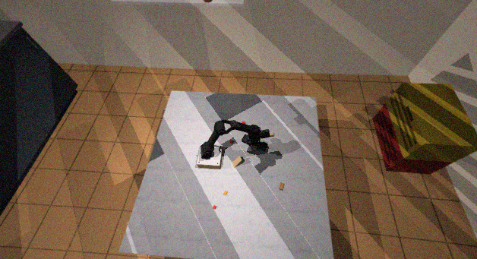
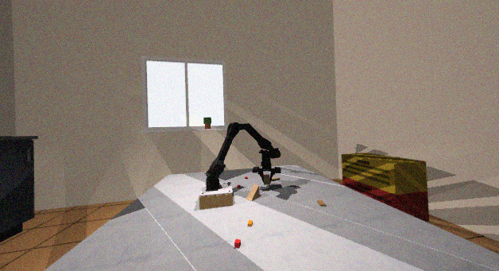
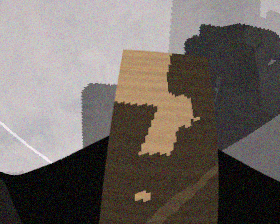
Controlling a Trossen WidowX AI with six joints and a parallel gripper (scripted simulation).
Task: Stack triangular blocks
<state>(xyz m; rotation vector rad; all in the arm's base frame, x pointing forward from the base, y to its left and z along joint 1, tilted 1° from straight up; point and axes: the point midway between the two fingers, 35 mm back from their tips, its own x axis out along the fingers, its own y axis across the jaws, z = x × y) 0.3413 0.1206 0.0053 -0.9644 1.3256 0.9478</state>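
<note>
My gripper tip is now 1 cm below the triangular block. The rest, counted from my gripper tip: orange cube (36 cm to the right, 16 cm behind, 3 cm below).
</note>
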